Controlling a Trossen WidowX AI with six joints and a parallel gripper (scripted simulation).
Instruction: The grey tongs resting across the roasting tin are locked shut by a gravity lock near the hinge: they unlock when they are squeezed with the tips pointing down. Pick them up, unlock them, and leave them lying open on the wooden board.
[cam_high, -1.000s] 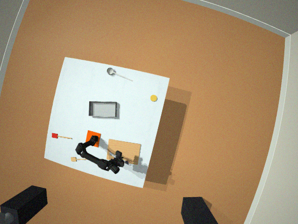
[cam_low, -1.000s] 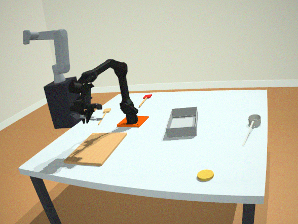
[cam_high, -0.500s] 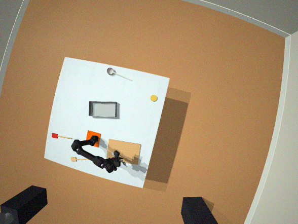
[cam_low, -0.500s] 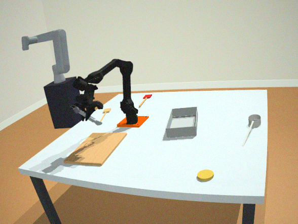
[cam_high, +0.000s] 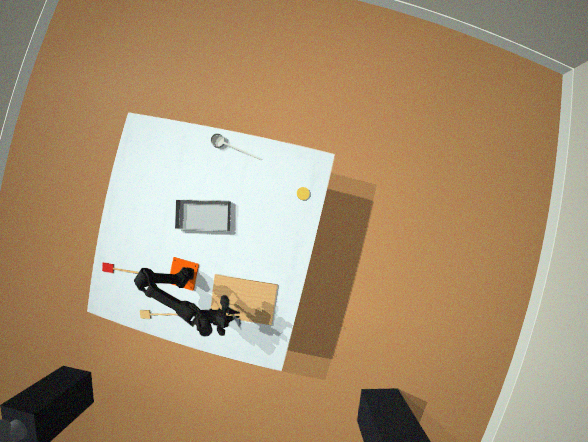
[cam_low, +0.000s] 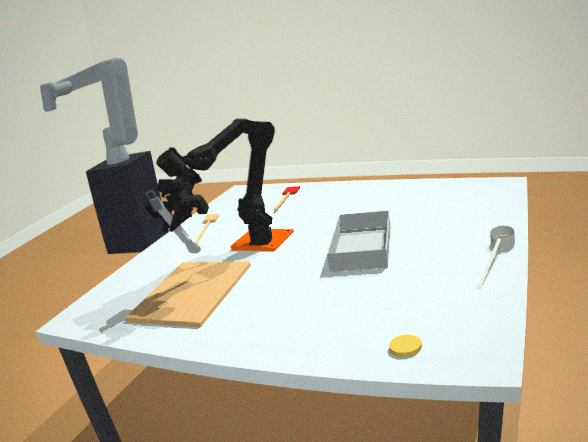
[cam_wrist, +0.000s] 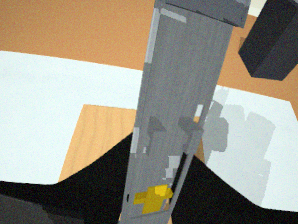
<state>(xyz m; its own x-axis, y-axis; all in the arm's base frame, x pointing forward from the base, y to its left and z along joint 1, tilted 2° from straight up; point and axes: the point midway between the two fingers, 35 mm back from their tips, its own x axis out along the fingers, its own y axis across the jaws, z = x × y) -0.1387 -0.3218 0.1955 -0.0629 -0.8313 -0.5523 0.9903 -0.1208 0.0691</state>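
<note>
The wooden board lies 190 mm below my gripper tip, 20 mm to the left of it and 10 mm ahead of it. From my gripper tip the other things lie so: yellow lock piece: 30 mm to the left, 20 mm above; then grey roasting tin: 470 mm ahead, 270 mm to the left, 170 mm below; then yellow disc: 630 mm ahead, 270 mm to the right, 190 mm below.
</note>
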